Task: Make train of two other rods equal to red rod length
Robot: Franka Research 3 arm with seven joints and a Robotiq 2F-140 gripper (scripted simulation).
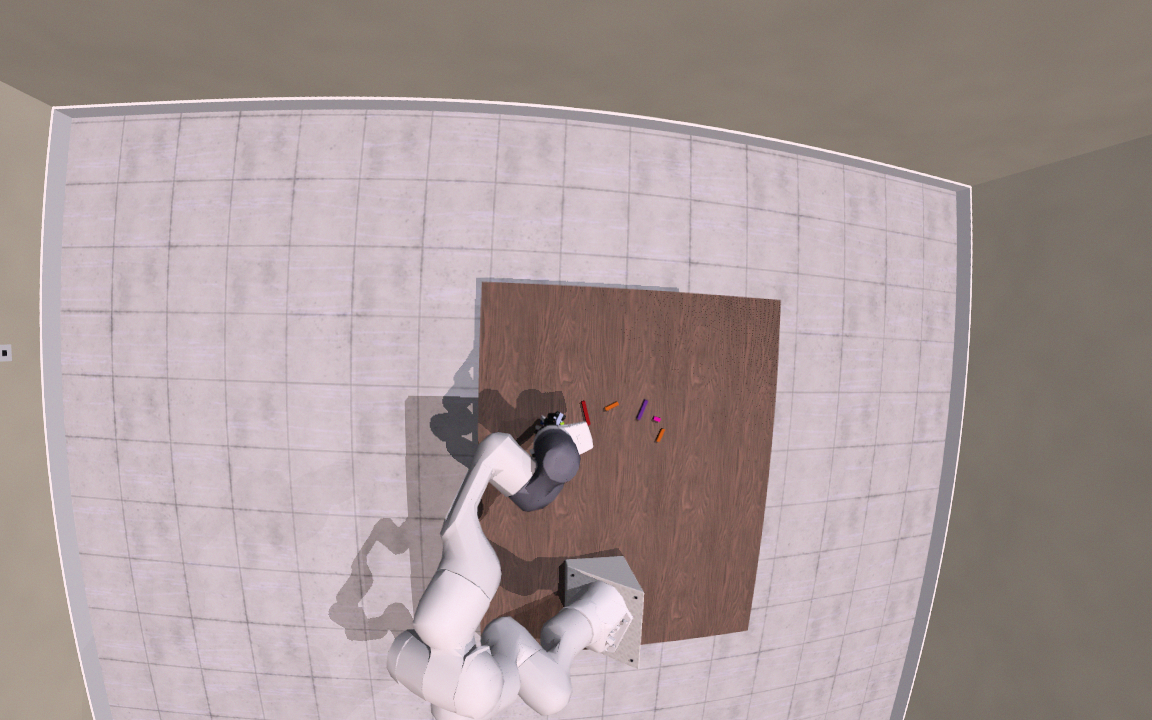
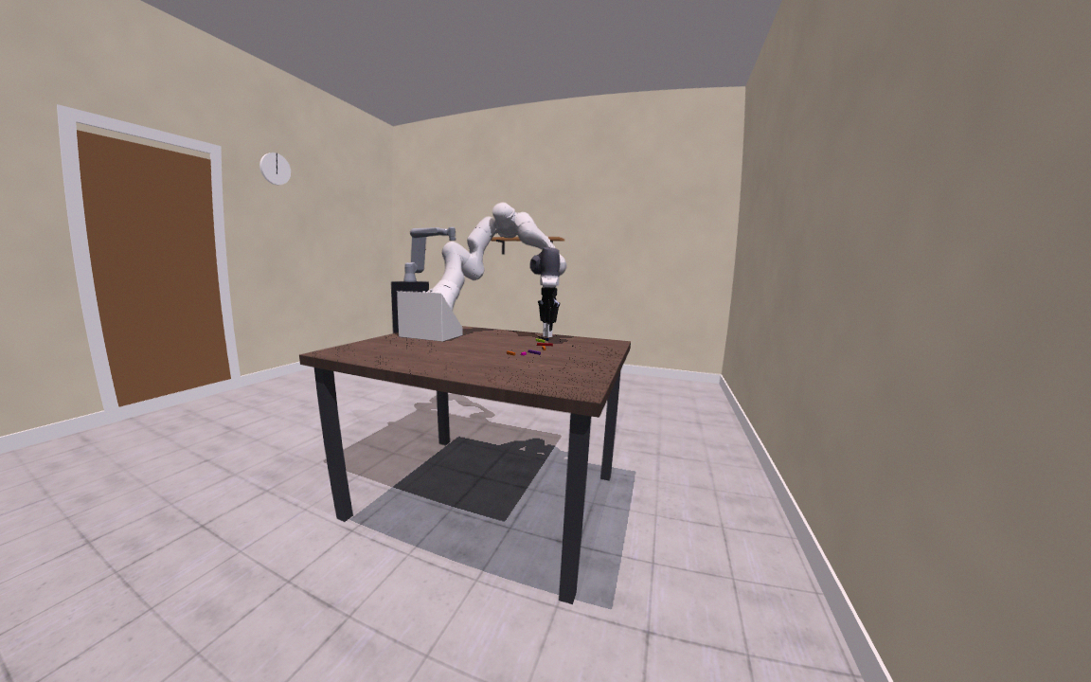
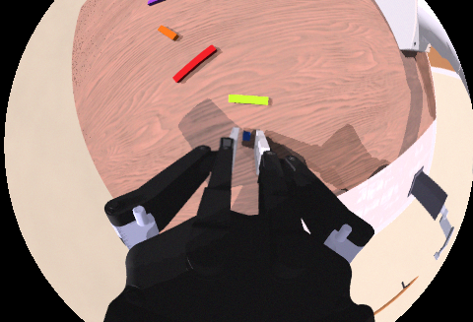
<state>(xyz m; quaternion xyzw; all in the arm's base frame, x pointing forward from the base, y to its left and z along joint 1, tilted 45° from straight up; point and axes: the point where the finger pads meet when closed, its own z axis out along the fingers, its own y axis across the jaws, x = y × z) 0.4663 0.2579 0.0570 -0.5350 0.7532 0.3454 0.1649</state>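
Right now the small blue rod is 50 mm below my hand. Round my hand: red rod: 40 mm ahead, 120 mm to the right, 50 mm below; then purple rod: 70 mm ahead, 280 mm to the right, 50 mm below; then lime rod: 20 mm behind, 50 mm to the right, 50 mm below.
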